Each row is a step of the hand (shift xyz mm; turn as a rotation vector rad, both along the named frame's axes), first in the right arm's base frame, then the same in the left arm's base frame.
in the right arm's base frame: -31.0 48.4 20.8 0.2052 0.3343 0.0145
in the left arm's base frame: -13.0 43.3 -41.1 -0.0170 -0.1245 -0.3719
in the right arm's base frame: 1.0 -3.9 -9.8 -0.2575 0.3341 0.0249
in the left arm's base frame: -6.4 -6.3 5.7 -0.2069 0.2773 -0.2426
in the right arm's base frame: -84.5 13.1 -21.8 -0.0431 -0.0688 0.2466
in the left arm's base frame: -59.0 63.3 17.2 0.2109 0.1506 0.0160
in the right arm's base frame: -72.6 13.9 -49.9 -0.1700 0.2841 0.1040
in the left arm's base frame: -77.6 39.2 19.9 -0.0860 0.2351 -0.2404
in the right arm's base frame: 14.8 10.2 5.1 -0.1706 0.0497 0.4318
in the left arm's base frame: 7.0 -8.8 -14.9 0.2688 0.3678 -0.1027
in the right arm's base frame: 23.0 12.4 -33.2 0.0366 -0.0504 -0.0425
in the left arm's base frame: -22.1 -34.6 -10.0 -0.0020 -0.0592 0.0467
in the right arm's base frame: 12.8 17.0 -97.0 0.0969 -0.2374 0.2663
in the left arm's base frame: -81.2 -57.0 4.2 0.3465 0.0181 0.1277
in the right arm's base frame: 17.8 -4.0 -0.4 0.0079 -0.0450 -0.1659
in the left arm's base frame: 8.7 -16.0 -1.3 -0.1189 -0.0953 0.0799
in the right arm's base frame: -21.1 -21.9 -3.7 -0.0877 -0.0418 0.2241
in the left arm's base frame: -4.5 13.3 27.2 0.1635 0.1812 0.0091
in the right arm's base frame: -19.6 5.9 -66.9 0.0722 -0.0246 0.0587
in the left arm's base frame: -66.2 -15.7 16.4 0.0885 -0.0359 -0.0120
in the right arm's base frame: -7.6 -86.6 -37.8 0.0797 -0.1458 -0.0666
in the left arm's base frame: -4.4 -23.8 91.7 0.0299 -0.1208 0.1287
